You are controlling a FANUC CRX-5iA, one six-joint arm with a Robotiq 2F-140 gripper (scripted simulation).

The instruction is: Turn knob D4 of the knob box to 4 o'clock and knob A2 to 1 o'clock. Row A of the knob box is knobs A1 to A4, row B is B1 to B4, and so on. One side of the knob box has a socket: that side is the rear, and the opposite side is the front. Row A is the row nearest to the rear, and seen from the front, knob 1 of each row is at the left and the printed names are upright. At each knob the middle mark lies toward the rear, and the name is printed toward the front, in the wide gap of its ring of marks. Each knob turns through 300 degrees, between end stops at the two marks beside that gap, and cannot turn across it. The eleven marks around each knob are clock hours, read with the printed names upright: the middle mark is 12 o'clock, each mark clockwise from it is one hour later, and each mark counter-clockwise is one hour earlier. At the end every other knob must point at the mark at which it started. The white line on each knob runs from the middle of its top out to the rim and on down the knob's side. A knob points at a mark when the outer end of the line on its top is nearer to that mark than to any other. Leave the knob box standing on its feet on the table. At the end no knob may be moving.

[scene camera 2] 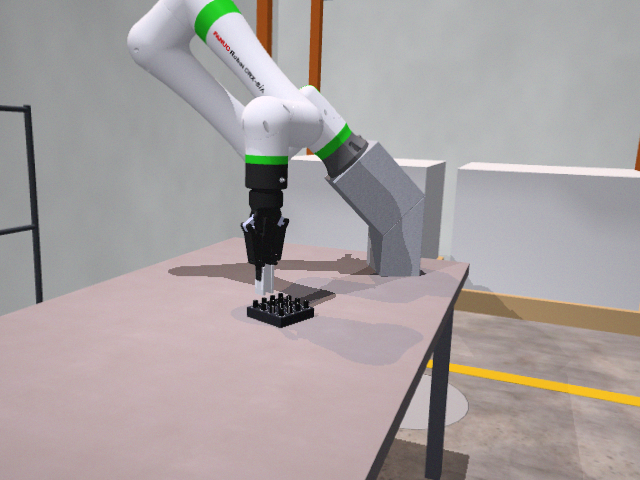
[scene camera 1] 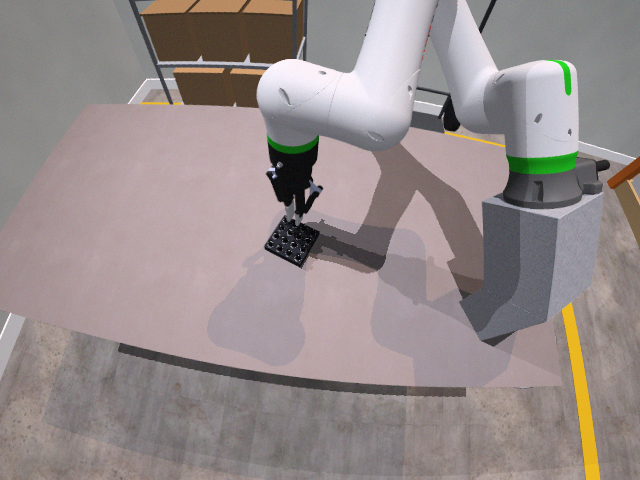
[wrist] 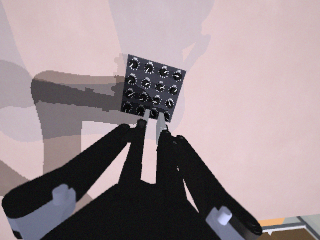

Labels:
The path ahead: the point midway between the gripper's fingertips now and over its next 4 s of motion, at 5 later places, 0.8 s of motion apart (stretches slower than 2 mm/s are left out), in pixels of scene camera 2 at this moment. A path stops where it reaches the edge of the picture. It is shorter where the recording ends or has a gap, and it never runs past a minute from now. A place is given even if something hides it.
My gripper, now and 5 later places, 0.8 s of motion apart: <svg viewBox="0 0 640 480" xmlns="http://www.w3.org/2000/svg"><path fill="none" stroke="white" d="M264 293L264 296L264 301L264 286L275 284L292 282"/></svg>

